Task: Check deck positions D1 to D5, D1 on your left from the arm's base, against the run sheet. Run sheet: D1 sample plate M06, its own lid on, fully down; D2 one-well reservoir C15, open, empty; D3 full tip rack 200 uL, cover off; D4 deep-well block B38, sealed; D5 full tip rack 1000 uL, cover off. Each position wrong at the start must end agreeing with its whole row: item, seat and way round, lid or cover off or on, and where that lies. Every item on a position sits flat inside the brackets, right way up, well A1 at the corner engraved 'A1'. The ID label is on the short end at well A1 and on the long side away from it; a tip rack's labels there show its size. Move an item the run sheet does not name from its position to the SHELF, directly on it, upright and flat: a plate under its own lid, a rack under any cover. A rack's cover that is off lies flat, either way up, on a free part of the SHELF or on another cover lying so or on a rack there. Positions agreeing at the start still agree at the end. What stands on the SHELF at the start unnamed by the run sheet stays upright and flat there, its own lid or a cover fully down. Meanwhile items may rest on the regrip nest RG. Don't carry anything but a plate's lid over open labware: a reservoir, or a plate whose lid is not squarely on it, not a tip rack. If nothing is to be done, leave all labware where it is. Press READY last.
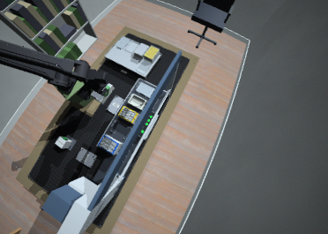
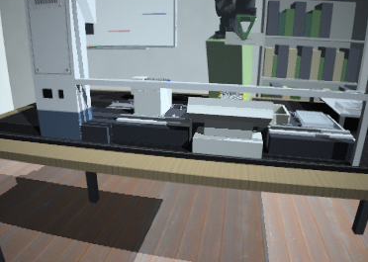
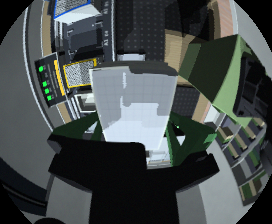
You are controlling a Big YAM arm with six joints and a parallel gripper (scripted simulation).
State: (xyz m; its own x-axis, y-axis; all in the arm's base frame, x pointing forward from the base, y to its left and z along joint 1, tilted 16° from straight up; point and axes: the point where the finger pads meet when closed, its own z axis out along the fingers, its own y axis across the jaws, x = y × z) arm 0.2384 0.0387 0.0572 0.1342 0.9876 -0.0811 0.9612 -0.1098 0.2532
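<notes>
Right now the sealed block is 1 cm below my hand. Also, from my hand: reservoir: 23 cm below, 18 cm ahead, 7 cm to the left; blue tip rack: 30 cm to the right, 17 cm below, 12 cm ahead; yellow tip rack: 20 cm below, 15 cm ahead, 5 cm to the right.
</notes>
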